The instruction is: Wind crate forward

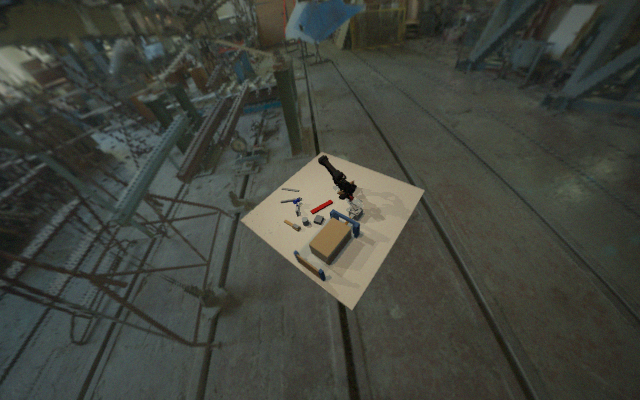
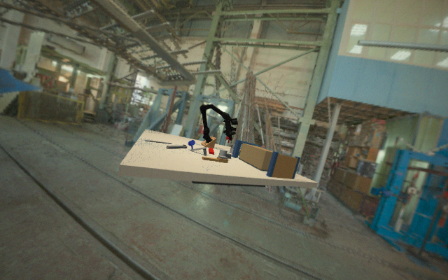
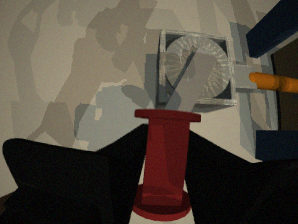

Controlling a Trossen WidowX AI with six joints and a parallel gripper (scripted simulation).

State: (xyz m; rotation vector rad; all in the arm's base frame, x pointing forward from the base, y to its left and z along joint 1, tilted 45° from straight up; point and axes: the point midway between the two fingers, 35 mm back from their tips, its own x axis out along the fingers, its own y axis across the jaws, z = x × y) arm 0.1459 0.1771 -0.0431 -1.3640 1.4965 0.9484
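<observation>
Now: the winch handle 2 cm ahead of my gripper tip, 2 cm to the left of it and 3 cm below it. Round my gripper tip: red knob (2 cm to the right); then blue steel frame (21 cm ahead, 7 cm to the left, 3 cm below); then grey winch (3 cm ahead, 6 cm to the left, 10 cm below).
</observation>
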